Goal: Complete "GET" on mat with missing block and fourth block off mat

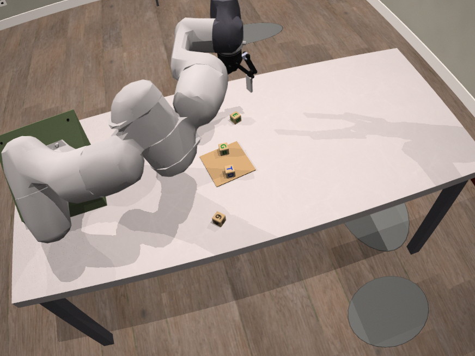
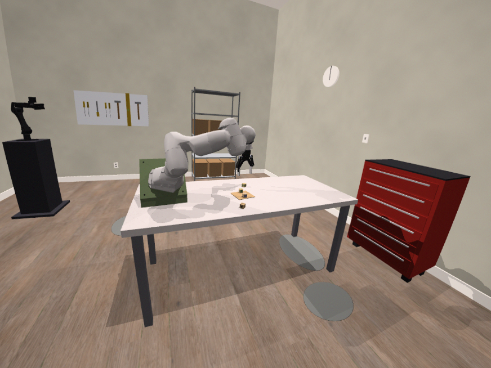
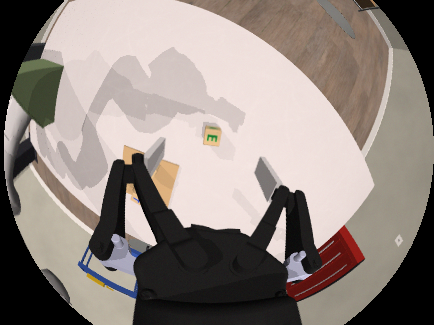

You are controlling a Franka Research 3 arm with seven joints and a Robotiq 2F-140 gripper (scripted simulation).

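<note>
My hand is 11 cm above the E block. The rest, counted from my hand: tan mat 7 cm behind, 18 cm to the right, 12 cm below; then T block 8 cm behind, 23 cm to the right, 10 cm below; then G block 7 cm behind, 13 cm to the right, 10 cm below.
</note>
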